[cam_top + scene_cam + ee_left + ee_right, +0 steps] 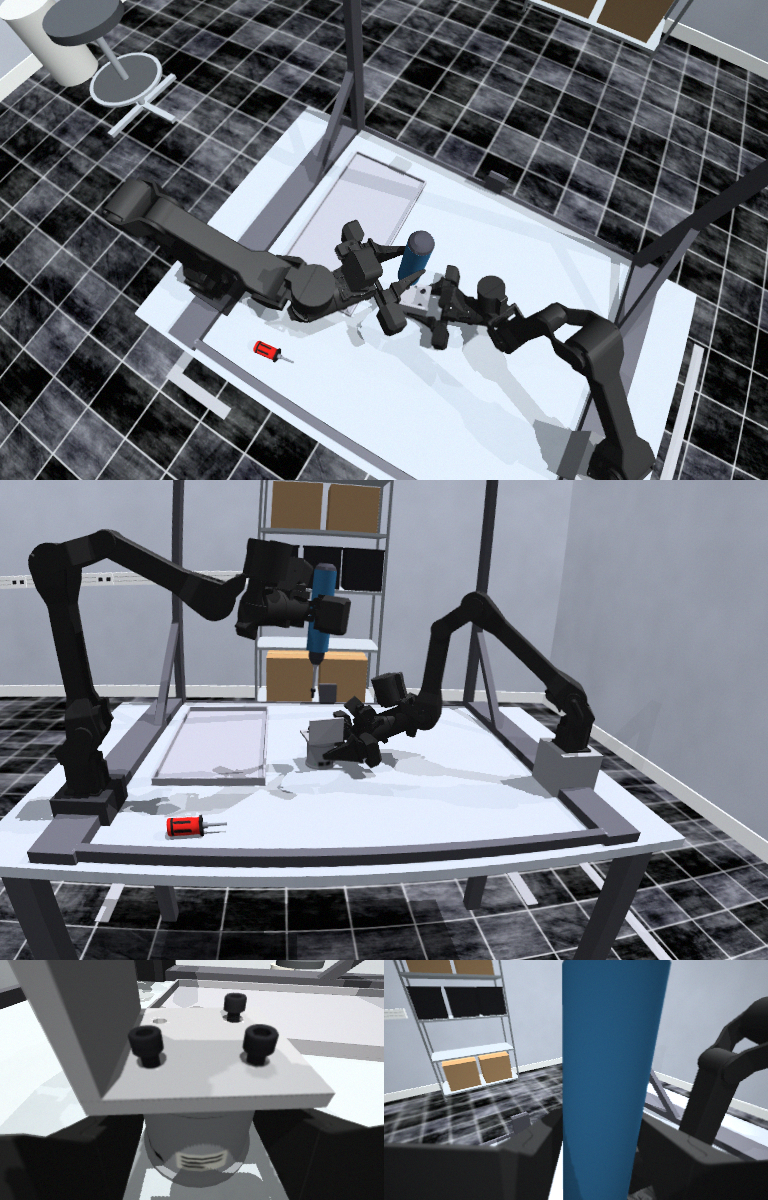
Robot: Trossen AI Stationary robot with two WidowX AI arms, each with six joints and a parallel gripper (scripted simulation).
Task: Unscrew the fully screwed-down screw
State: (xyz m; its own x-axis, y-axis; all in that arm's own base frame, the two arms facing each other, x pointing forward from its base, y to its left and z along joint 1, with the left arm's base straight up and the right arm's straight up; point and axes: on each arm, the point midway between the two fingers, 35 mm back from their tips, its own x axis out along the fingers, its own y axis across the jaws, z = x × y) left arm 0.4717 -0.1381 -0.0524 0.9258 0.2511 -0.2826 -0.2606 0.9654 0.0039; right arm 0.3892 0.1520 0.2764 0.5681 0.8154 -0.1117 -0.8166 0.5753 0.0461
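The joint module lies 30 mm to the right of my left hand and 10 mm below it. Round my left hand: bit (30 mm ahead, 50 mm to the right, 150 mm above); then electric screwdriver (20 mm ahead, 40 mm to the right, 240 mm above); then bracket (10 mm ahead, 30 mm to the right, 40 mm above).
Right now the electric screwdriver is 4 cm below my right hand, 3 cm behind it and 2 cm to the left of it. The rest, counted from my right hand: bit: 13 cm below, 2 cm behind, 1 cm to the left; joint module: 29 cm below, 5 cm behind, 3 cm to the left; bracket: 25 cm below, 4 cm behind, 3 cm to the left.
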